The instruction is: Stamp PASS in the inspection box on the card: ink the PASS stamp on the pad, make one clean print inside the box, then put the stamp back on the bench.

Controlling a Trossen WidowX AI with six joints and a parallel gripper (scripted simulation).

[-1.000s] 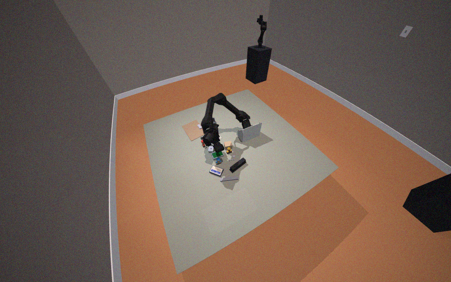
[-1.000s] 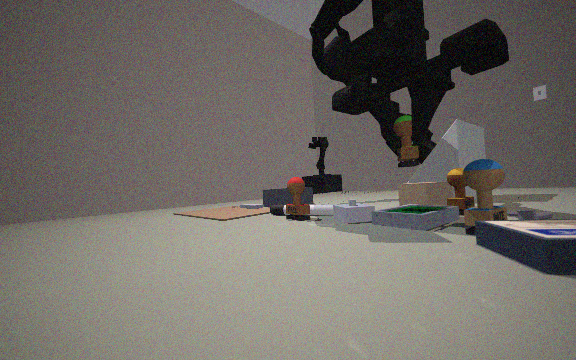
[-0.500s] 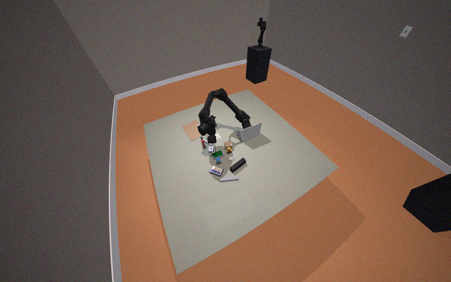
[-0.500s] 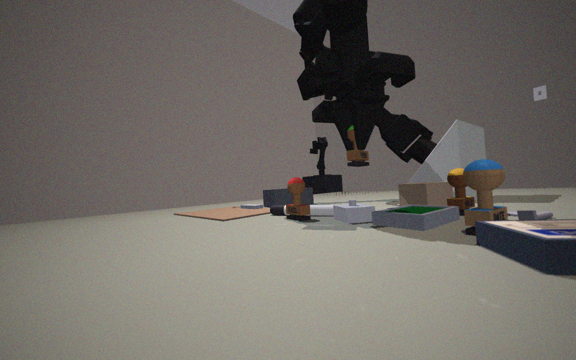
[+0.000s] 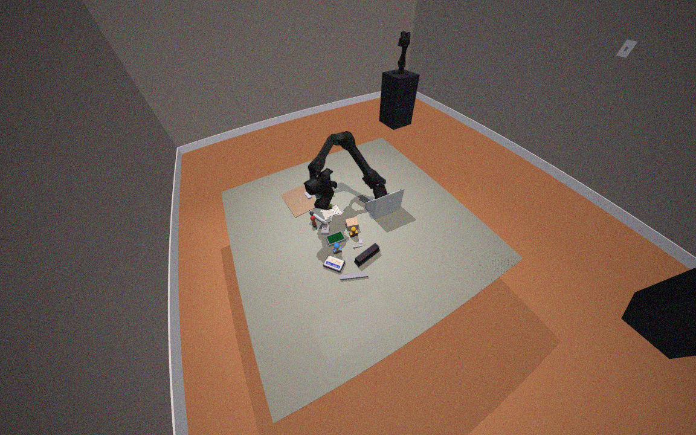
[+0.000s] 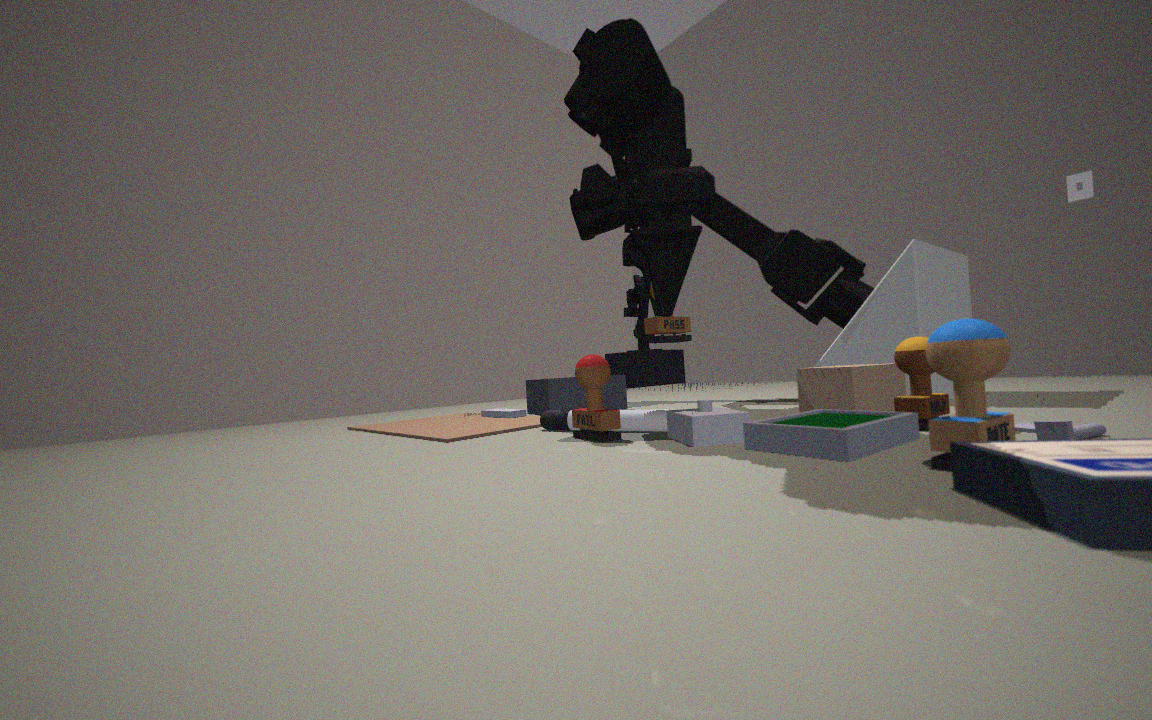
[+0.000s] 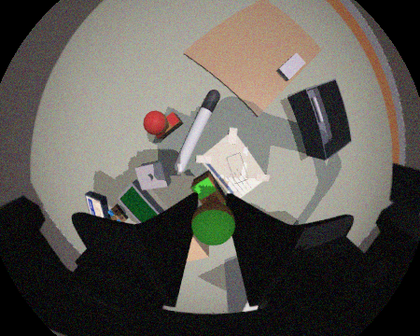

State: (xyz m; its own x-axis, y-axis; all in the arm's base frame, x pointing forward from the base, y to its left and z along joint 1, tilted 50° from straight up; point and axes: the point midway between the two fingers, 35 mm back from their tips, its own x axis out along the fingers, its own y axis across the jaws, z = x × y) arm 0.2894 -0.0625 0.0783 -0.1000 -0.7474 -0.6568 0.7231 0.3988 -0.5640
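The white card is 30 mm behind my gripper tip, 30 mm to the right of it and 100 mm below it. From my gripper tip the other things lie so: red-topped fail stamp 100 mm ahead, 80 mm below; then white marker 60 mm ahead, 40 mm to the right, 90 mm below; then pass stamp right at my gripper tip.
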